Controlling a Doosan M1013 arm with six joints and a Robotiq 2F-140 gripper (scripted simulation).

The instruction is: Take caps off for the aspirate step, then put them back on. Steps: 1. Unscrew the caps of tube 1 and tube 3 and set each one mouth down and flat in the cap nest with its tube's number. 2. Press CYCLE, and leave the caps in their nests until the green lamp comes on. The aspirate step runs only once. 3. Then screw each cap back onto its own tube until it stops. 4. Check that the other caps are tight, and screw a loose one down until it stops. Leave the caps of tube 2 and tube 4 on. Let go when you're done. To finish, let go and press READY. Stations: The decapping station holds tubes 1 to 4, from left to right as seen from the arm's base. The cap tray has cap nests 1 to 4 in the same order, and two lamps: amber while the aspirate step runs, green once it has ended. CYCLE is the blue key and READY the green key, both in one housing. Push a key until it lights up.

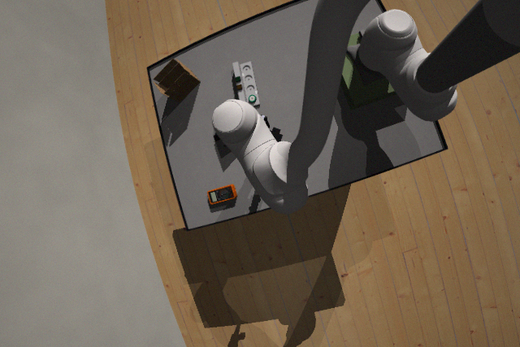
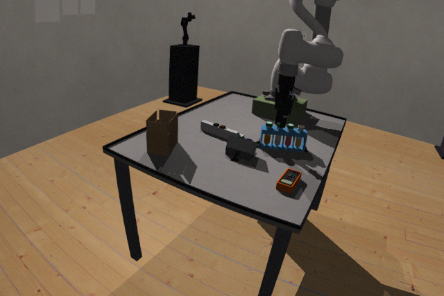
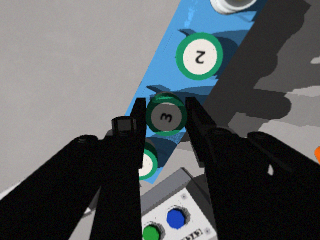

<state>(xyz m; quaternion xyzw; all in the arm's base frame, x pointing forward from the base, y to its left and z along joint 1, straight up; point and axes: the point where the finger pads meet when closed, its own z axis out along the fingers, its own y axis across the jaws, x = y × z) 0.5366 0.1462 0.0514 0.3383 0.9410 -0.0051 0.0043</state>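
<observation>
My hand is 50 mm to the right of the cap 2, 30 mm above it and 20 mm past it. Also, from my hand: key housing: 160 mm ahead, 120 mm to the right, 90 mm below; then green key: 140 mm to the right, 140 mm ahead, 80 mm below; then blue key: 140 mm ahead, 100 mm to the right, 80 mm below.
</observation>
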